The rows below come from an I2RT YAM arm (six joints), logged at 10 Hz.
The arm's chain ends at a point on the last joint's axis. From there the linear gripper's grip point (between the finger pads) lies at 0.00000 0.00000 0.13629 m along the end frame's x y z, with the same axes.
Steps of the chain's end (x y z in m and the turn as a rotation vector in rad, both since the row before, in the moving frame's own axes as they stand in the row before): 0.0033 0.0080 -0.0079 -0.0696 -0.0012 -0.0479; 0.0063 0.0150 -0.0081 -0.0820 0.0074 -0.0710; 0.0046 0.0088 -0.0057 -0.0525 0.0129 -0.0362; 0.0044 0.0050 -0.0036 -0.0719 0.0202 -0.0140; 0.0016 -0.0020 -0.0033 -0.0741 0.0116 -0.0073; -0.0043 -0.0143 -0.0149 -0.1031 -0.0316 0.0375; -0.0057 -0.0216 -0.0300 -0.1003 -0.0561 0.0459; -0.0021 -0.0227 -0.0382 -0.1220 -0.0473 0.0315
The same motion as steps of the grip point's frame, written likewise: 0.0034 0.0175 -0.0082 -0.0696 -0.0012 -0.0479; 0.0077 0.0261 -0.0086 -0.0820 0.0074 -0.0710; 0.0065 0.0159 -0.0059 -0.0525 0.0129 -0.0362; 0.0072 0.0148 -0.0040 -0.0719 0.0202 -0.0140; 0.0032 0.0081 -0.0037 -0.0741 0.0116 -0.0073; -0.0089 -0.0004 -0.0157 -0.1031 -0.0316 0.0375; -0.0136 -0.0081 -0.0309 -0.1003 -0.0561 0.0459; -0.0088 -0.0062 -0.0394 -0.1220 -0.0473 0.0315
